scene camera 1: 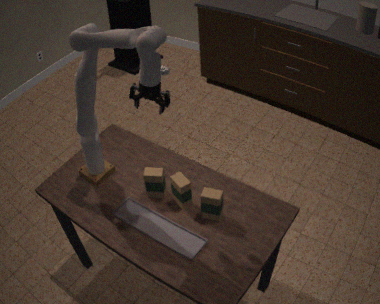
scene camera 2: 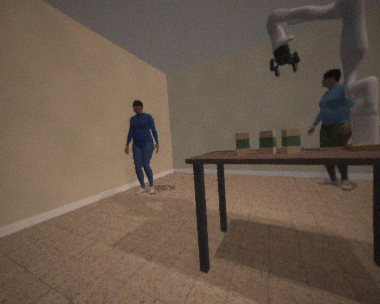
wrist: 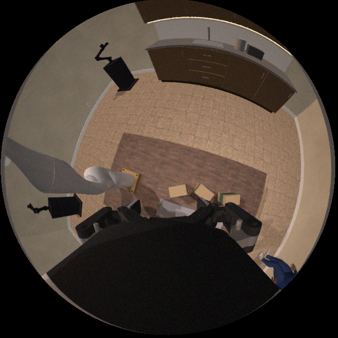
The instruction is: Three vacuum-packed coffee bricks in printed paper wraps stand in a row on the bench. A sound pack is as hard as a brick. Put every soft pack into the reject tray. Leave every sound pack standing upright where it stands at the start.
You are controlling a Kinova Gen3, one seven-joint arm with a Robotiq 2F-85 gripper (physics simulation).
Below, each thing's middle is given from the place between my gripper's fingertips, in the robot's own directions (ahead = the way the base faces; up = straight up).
Labels:
Now: hand 12 cm short of the grey reject tray (scene camera 1: 188,244), 16 cm to the left of it and 47 cm above it.

